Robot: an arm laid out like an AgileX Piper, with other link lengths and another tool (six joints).
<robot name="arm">
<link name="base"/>
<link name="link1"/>
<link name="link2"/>
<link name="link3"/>
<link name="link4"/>
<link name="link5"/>
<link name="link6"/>
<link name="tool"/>
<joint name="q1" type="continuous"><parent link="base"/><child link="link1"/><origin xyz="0 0 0.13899" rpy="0 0 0"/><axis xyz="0 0 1"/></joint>
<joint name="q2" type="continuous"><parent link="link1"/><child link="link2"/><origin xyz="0 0 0" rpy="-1.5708 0 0"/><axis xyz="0 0 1"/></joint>
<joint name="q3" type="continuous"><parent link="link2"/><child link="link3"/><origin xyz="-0.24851 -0.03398 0" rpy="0 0 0"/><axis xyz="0 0 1"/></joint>
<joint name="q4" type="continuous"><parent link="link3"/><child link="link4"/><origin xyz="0.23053 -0.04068 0" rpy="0.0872 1.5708 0"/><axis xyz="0 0 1"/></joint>
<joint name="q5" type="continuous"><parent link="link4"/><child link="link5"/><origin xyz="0 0 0" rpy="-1.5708 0 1.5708"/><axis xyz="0 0 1"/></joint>
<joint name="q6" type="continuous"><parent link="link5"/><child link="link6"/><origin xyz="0 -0.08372 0" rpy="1.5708 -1.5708 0"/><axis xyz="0 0 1"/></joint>
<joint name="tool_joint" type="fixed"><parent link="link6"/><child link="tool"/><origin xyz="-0.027 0.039 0.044" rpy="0 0.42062 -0.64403"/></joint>
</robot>
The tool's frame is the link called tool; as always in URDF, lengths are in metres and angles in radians. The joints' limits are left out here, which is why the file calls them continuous.
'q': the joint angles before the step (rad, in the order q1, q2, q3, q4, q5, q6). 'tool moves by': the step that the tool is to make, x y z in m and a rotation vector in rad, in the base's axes. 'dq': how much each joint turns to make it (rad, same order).
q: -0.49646, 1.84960, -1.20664, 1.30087, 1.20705, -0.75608
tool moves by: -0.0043, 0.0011, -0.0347, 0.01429, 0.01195, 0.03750
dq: -0.01246, 0.07222, 0.05904, 0.02171, 0.01395, -0.12966
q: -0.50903, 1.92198, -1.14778, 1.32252, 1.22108, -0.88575
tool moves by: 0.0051, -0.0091, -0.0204, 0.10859, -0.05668, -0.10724
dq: -0.01862, 0.07521, 0.05262, 0.19564, 0.00007, -0.13234
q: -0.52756, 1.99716, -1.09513, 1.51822, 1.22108, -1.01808
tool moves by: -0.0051, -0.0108, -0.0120, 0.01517, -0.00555, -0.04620
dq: -0.03107, 0.02707, 0.03029, 0.04166, 0.00006, -0.05780
